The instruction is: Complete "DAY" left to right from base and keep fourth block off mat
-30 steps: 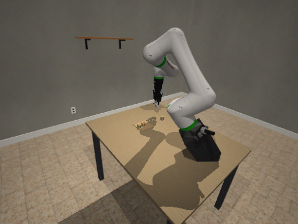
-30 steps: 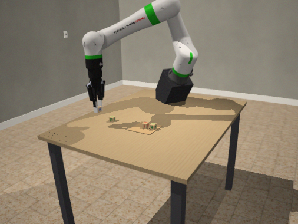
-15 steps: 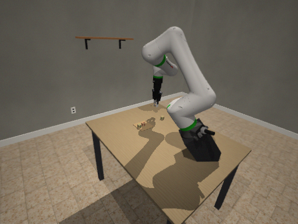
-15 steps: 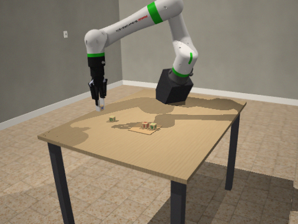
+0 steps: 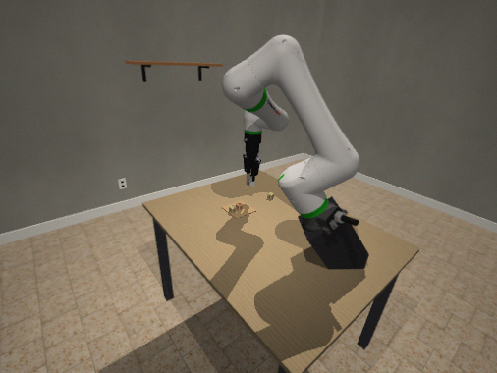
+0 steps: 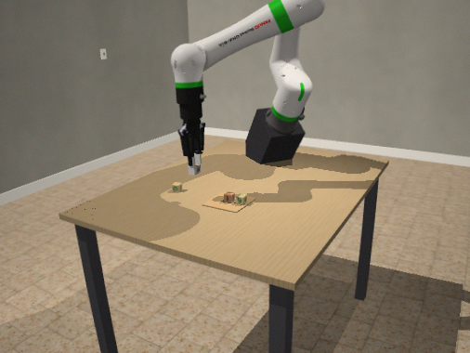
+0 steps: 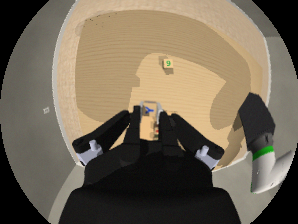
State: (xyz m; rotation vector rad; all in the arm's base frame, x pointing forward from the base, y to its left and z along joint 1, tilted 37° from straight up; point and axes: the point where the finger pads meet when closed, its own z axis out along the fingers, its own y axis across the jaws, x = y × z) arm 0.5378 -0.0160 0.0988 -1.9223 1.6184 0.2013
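My gripper is now 70 mm past the tan mat, 100 mm to the right of it and 140 mm above it.
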